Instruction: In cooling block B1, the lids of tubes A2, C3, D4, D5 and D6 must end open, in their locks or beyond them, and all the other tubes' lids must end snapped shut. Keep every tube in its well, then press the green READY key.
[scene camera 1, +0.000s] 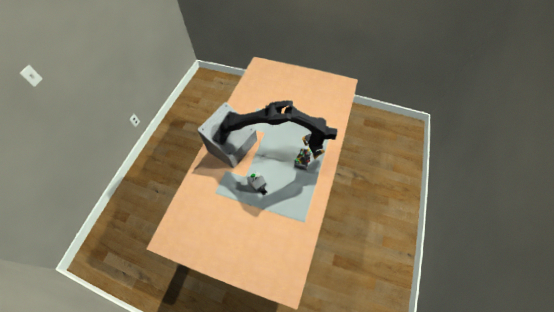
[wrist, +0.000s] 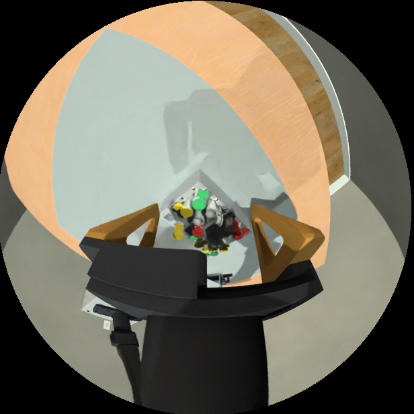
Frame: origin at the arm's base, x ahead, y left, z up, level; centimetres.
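Seen in the pictures: gripper, between the fingertips: (scene camera 1: 310, 151); arm's base, origin of its link: (scene camera 1: 225, 127).
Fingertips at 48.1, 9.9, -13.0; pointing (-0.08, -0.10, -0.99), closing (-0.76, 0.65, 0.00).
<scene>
Offsets run from my fingertips to a thing's top centre, as dx, dy, dz. "*": to the spot under its first point. Level surfaces: height alone.
The grey cooling block @[-2.7, -3.8, -1.7] (scene camera 1: 301, 165) (wrist: 200, 177) stands on the mat, full of tubes with green, yellow, red, white and black lids. In the wrist view a green lid (wrist: 199, 203) stands near the block's far corner, a yellow lid (wrist: 186, 212) beside it, a red lid (wrist: 198, 231) near the middle and another red lid (wrist: 238, 231) at the right. Well labels and most lid states are too small to tell. My gripper (scene camera 1: 312, 148) (wrist: 204, 208) is open and empty above the block, its fingers apart on either side. The green READY key (scene camera 1: 253, 175) is on a small grey box @[* -20.1, -29.9, +1.2] (scene camera 1: 258, 183).
The pale grey mat @[dz -4.7] (scene camera 1: 272, 172) (wrist: 125, 145) lies on the wooden table @[dz -5.0] (scene camera 1: 225, 227) (wrist: 30, 150). The arm's grey base box (scene camera 1: 222, 145) stands at the table's left side. The small grey box with a black part stands apart from the block. The table's edge runs right of the block.
</scene>
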